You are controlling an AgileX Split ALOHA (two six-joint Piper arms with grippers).
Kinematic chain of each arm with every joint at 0, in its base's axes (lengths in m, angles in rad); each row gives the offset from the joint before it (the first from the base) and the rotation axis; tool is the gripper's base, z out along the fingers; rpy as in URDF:
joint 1: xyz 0 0 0.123 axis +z
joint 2: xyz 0 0 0 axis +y
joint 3: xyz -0.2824 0 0.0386 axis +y
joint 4: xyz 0.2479 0 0.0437 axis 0.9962 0 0.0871
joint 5: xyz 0 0 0 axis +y
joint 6: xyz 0.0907 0 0.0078 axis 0.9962 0 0.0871
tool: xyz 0 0 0 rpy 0 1.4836 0
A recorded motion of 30 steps. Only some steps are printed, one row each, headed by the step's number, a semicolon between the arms.
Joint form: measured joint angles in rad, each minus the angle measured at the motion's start. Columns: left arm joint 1, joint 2, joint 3, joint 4, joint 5, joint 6; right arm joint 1, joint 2, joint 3, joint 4, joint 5, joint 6.
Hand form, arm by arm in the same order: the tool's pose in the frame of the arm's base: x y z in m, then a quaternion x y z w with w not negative. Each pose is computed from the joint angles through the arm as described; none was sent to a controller.
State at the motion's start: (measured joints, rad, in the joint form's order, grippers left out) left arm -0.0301 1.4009 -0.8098 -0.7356 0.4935 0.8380; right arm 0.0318 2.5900 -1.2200 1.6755 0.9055 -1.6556
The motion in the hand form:
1: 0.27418 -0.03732 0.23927 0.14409 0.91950 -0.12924 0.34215; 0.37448 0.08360 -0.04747 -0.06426 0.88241 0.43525 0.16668
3: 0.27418 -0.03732 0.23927 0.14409 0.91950 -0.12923 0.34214; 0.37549 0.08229 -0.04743 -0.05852 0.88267 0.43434 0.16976
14: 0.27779 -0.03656 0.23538 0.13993 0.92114 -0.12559 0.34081; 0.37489 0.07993 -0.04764 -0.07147 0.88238 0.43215 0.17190
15: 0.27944 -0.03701 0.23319 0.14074 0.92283 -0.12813 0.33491; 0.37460 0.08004 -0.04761 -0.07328 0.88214 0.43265 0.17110
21: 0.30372 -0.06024 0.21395 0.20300 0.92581 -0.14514 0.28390; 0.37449 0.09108 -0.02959 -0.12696 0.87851 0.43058 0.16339
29: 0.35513 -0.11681 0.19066 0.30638 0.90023 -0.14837 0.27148; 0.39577 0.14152 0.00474 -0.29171 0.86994 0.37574 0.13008
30: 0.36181 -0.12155 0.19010 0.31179 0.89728 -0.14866 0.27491; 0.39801 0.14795 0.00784 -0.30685 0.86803 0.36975 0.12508
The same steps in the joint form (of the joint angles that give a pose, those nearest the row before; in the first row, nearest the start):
1: 0.0000 0.0000 0.0000 -0.0012 0.0000 0.0001; 0.0012 0.0000 0.0000 0.0133 0.0000 -0.0046
3: 0.0000 0.0000 0.0000 -0.0012 0.0000 0.0000; -0.0018 0.0000 0.0000 0.0238 -0.0024 -0.0055
14: 0.0000 0.0183 -0.0022 -0.0023 -0.0166 0.0000; -0.0086 0.0000 0.0000 0.0074 -0.0007 -0.0247
15: 0.0000 0.0301 -0.0070 -0.0022 -0.0094 0.0000; -0.0086 0.0000 0.0000 0.0036 0.0008 -0.0248
21: -0.0661 0.1767 -0.1027 0.0265 0.0512 0.0303; 0.0194 -0.0529 0.0000 -0.0878 0.0021 -0.0002
29: -0.2076 0.4237 -0.3327 0.0441 0.0460 0.1041; 0.1558 -0.1062 -0.1829 -0.4447 -0.0438 0.2102
30: -0.2156 0.4477 -0.3647 0.0442 0.0461 0.1074; 0.1720 -0.1062 -0.2091 -0.4856 -0.0418 0.2414

